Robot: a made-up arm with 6 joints.
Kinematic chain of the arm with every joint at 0, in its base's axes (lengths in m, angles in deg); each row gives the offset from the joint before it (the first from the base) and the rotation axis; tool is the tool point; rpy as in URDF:
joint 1: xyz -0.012 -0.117 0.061 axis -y
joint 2: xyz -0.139 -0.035 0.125 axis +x
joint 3: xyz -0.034 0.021 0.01 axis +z
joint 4: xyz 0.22 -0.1 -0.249 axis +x
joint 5: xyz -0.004 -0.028 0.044 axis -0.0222 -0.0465 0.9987
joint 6: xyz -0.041 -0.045 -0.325 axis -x
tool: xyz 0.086 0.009 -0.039 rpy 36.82 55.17 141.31
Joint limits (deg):
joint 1: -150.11..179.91
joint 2: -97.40..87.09
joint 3: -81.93..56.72
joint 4: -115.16..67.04
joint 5: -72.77..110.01
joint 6: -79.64..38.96
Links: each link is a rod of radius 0.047 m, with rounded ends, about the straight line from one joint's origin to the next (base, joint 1, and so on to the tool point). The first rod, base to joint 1, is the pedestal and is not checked.
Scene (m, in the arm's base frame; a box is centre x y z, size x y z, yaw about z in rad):
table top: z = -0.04
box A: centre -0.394 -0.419 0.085 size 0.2 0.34 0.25 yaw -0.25
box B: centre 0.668 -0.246 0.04 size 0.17 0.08 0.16 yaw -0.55
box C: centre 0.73 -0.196 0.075 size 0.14 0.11 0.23 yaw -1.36
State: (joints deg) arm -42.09 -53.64 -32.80 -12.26 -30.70 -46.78
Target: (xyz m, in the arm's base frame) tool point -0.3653 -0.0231 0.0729
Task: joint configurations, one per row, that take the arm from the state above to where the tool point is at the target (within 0.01 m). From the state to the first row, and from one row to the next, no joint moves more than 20 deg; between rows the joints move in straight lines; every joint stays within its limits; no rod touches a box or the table.
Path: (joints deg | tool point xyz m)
1: -58.51 -45.81 -42.63 -9.65 -38.04 -29.63 | -0.1216 -0.7404 0.1656
2: -74.92 -37.98 -52.45 -7.04 -45.38 -12.48 | -0.1952 -0.7080 0.2233
3: -91.34 -30.16 -62.28 -4.43 -52.72 4.66 | -0.2347 -0.6470 0.3216
4: -107.75 -22.33 -72.10 -1.82 -60.07 21.81 | -0.2188 -0.5596 0.4366
5: -124.17 -14.50 -81.93 0.79 -67.41 38.96 | -0.1419 -0.4530 0.5355
6: -120.24 4.28 -78.42 14.61 -65.21 25.29 | -0.2910 -0.2783 0.4858
7: -116.31 23.05 -74.90 28.43 -63.02 11.62 | -0.3568 -0.0826 0.3803
8: -112.37 41.83 -71.39 42.24 -60.82 -2.04 | -0.3278 0.0887 0.2430
9: -108.44 60.61 -67.88 56.06 -58.62 -15.71 | -0.2211 0.1976 0.1065
10: -106.93 45.79 -50.59 54.35 -53.01 -24.68 | -0.2735 0.1380 0.0820
11: -105.41 30.98 -33.30 52.64 -47.39 -33.66 | -0.3100 0.0832 0.0649
12: -103.89 16.16 -16.02 50.93 -41.77 -42.63 | -0.3389 0.0317 0.0610
13: -102.38 1.35 1.27 49.23 -36.16 -51.60 | -0.3653 -0.0231 0.0729

